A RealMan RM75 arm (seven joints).
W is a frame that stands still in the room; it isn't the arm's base.
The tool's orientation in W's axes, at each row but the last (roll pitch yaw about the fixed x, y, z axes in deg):
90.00 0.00 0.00
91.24 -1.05 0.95
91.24 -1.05 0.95
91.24 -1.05 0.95
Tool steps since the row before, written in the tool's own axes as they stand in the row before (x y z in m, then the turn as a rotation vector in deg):
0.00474 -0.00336 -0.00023 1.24 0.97 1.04
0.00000 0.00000 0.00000 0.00 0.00 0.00
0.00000 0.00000 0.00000 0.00 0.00 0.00
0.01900 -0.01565 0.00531 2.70 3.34 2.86
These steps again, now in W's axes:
0.00474 0.00023 -0.00336 1.24 -1.04 0.97
0.00000 0.00000 0.00000 0.00 0.00 0.00
0.00000 0.00000 0.00000 0.00 0.00 0.00
0.01937 -0.00465 -0.01541 2.69 -2.89 3.33

